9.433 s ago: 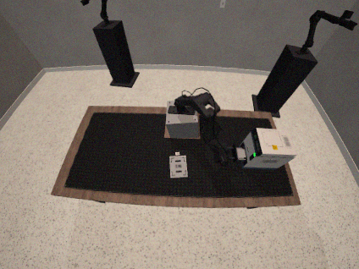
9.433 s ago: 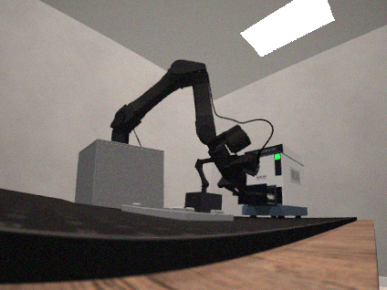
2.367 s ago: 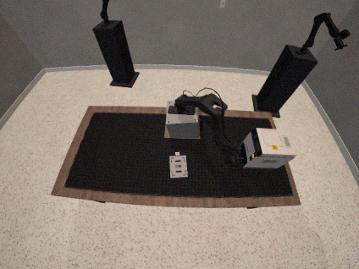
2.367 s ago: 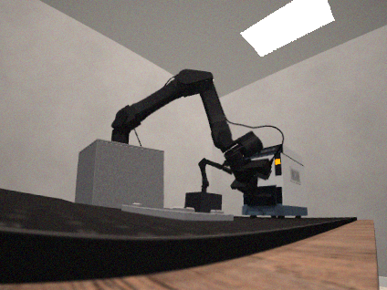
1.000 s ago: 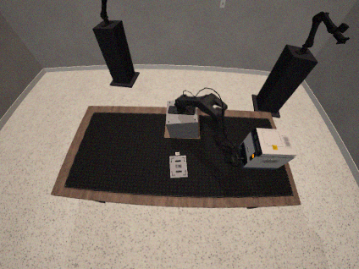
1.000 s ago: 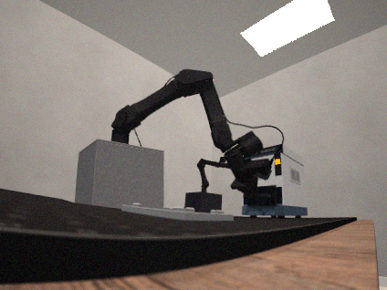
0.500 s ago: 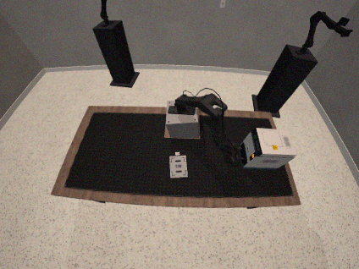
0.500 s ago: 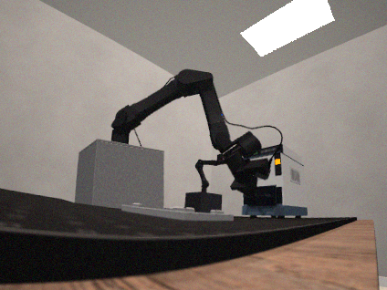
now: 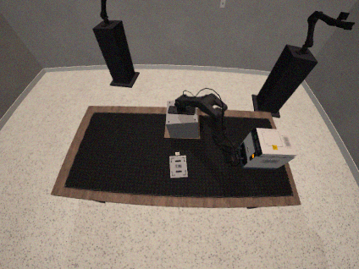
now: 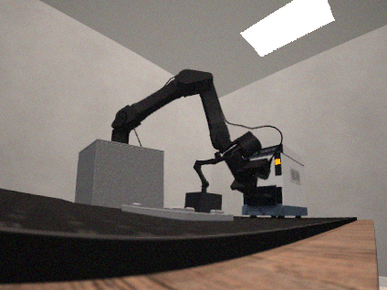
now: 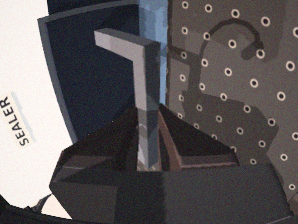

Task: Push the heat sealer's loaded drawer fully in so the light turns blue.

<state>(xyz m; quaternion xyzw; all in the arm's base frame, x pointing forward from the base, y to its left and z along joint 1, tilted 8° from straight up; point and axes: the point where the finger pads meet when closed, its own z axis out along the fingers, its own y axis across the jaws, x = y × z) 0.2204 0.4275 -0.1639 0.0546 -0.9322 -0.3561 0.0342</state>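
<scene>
Now: hand 1 cm past the sealer drawer, 11 cm to the right of it and 1 cm above it.
</scene>
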